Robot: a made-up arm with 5 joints.
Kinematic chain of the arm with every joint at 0, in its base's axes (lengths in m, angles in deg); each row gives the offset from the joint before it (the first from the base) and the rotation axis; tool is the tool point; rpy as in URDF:
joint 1: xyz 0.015 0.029 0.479 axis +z
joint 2: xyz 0.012 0 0.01 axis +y
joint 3: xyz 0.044 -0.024 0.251 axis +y
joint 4: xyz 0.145 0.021 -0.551 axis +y
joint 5: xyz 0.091 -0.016 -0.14 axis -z
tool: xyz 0 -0.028 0.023 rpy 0 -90 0
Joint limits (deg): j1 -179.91..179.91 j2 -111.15..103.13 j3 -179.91..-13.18 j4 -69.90..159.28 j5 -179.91..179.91
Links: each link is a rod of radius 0.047 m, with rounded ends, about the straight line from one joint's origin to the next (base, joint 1, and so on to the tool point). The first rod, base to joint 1, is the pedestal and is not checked.
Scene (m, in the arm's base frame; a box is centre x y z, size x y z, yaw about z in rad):
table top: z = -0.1
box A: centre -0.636 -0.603 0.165 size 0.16 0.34 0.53 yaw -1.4
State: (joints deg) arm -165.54 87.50 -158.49 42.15 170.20
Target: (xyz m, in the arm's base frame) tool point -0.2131 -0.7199 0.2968
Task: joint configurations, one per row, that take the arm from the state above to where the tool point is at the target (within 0.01 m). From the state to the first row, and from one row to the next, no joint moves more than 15 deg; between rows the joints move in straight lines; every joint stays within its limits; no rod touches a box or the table.
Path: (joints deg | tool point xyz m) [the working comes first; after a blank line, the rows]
Joints at the target: -107.48 57.01 -117.01 100.28 160.52
Straight joint move there: touches box A.

1: -155.12 75.94 -154.27 41.50 170.20 | -0.8652 -0.3887 0.4959
2: -144.69 64.39 -150.06 40.85 170.19 | -0.7645 -0.5337 0.6386
3: -134.27 52.83 -145.84 40.20 170.19 | -0.6256 -0.6405 0.7773
4: -123.84 41.28 -141.62 39.56 170.18 | -0.4628 -0.6991 0.9083
5: -120.57 44.42 -136.70 51.70 168.25 | -0.4379 -0.7543 0.7709
6: -117.30 47.57 -131.78 63.85 166.32 | -0.3949 -0.7830 0.6342
7: -114.03 50.72 -126.85 75.99 164.38 | -0.3392 -0.7849 0.5057
8: -110.75 53.86 -121.93 88.14 162.45 | -0.2766 -0.7624 0.3920
9: -107.48 57.01 -117.01 100.28 160.52 | -0.2131 -0.7199 0.2968

